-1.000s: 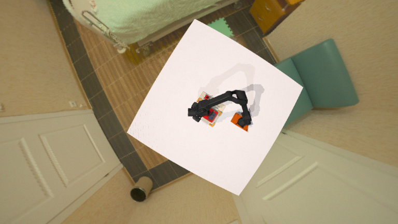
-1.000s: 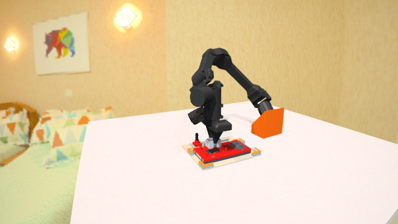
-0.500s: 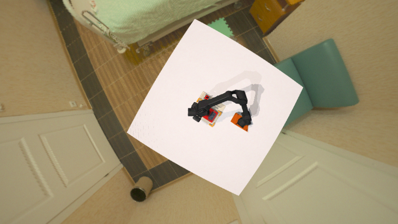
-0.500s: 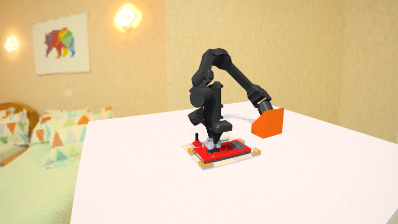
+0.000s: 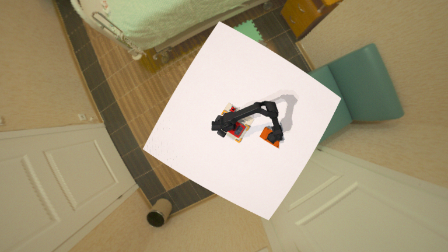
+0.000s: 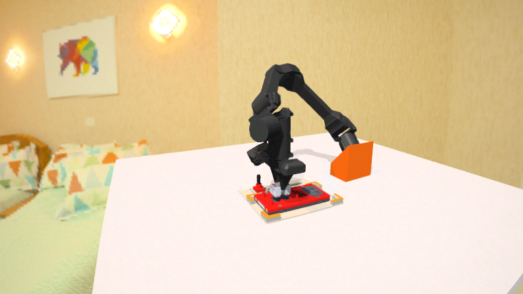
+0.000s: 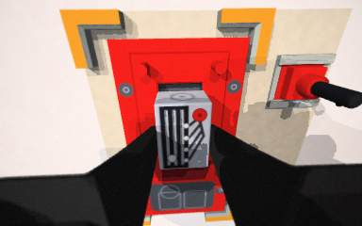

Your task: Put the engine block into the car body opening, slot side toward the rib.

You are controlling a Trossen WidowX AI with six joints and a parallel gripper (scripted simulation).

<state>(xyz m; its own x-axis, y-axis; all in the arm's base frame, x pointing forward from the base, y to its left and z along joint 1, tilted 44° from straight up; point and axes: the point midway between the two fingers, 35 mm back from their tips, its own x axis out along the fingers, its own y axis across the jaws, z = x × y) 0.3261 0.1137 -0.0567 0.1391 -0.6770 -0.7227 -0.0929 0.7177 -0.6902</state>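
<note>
The grey engine block is 1 cm below my gripper tip.
</note>
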